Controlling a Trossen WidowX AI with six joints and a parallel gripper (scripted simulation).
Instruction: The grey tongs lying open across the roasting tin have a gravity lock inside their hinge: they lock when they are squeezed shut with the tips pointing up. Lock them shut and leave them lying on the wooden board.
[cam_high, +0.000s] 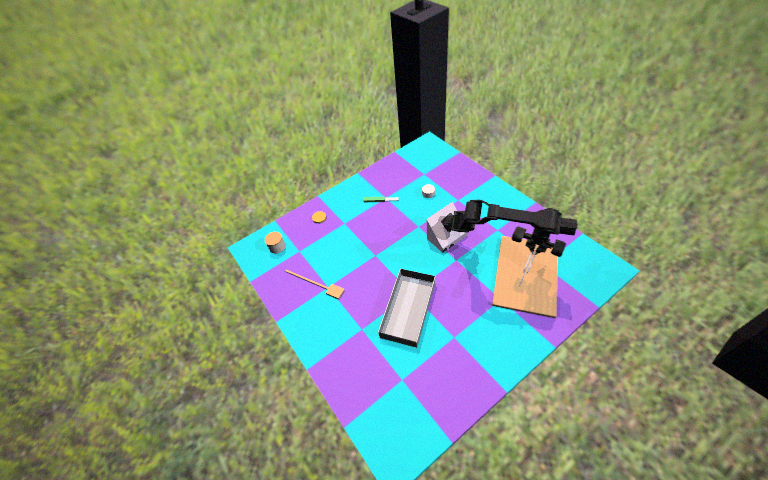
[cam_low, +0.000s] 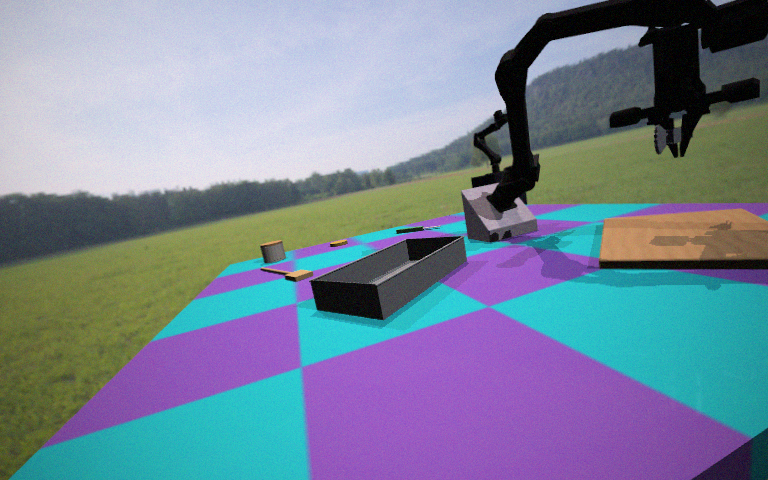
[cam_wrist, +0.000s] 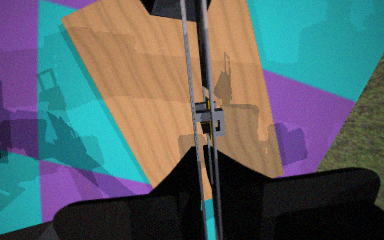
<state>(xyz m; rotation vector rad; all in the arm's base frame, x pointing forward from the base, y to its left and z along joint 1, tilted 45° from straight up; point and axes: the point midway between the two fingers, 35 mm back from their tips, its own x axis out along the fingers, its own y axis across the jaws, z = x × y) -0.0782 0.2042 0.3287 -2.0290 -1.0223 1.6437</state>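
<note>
My gripper tip is now 14 cm above the wooden board. Also, from my gripper tip: orange disc: 91 cm to the right, 44 cm ahead, 14 cm below; roasting tin: 47 cm ahead, 23 cm to the right, 12 cm below; white disc: 64 cm to the right, 13 cm below, 5 cm behind.
</note>
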